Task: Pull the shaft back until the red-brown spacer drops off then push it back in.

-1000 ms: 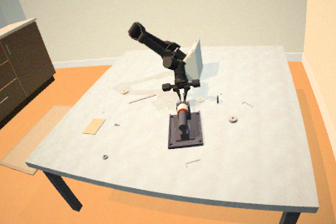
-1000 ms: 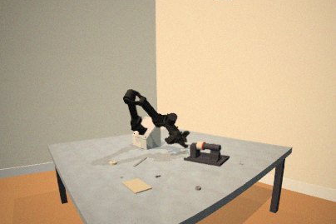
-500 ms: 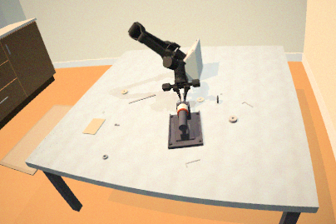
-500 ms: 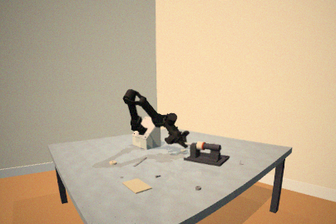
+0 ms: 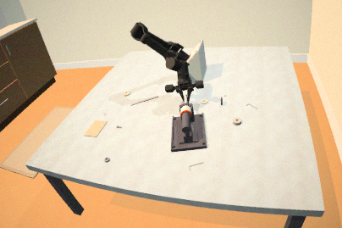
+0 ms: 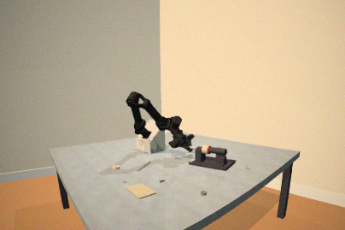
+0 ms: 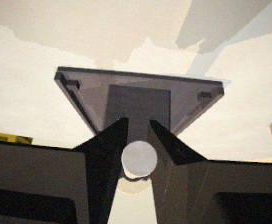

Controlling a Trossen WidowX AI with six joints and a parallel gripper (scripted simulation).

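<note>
My gripper tip is 9 cm short of the pale spacer, 2 cm to the right of it and 2 cm below it. Round my gripper tip: tan card: 46 cm to the right, 14 cm ahead, 5 cm below; thin rod: 27 cm to the right, 11 cm behind, 5 cm below; white spacer: 11 cm ahead, 2 cm to the left, 2 cm above.
</note>
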